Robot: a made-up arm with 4 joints.
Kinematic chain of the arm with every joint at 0, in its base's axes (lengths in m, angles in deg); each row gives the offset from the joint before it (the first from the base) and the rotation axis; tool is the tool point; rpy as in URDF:
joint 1: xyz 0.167 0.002 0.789 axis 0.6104 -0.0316 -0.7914
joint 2: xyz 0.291 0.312 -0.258 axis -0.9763 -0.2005 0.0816
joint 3: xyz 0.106 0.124 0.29 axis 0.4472 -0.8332 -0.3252
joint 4: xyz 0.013 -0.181 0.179 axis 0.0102 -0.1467 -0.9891
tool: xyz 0.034 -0.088 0.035 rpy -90 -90 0
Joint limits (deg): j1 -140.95..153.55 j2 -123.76..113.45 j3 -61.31..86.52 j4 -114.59..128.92
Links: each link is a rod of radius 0.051 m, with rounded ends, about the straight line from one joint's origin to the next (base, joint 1, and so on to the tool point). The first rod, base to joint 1, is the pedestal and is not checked.
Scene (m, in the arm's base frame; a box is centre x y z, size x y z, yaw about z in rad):
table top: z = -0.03
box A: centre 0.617 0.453 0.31 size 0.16 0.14 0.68 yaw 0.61
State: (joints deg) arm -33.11 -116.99 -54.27 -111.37
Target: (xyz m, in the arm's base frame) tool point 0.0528 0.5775 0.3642
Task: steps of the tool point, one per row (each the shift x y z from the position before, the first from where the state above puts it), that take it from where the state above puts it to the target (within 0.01 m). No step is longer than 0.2 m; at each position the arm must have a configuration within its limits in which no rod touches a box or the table.
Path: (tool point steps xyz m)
1: 0.0133 0.0010 0.0907
2: 0.0008 0.0169 0.0927
3: -0.0126 0.0328 0.0898
4: -0.0263 0.0479 0.0820
5: -0.0391 0.0609 0.0692
6: -0.0508 0.0711 0.0520
7: -0.0600 0.0774 0.0313
8: -0.0892 0.0983 -0.0772
9: -0.1086 0.0665 -0.0927
10: -0.1210 0.0284 -0.1025
11: -0.1251 -0.0133 -0.1057
12: -0.1203 -0.0554 -0.1020

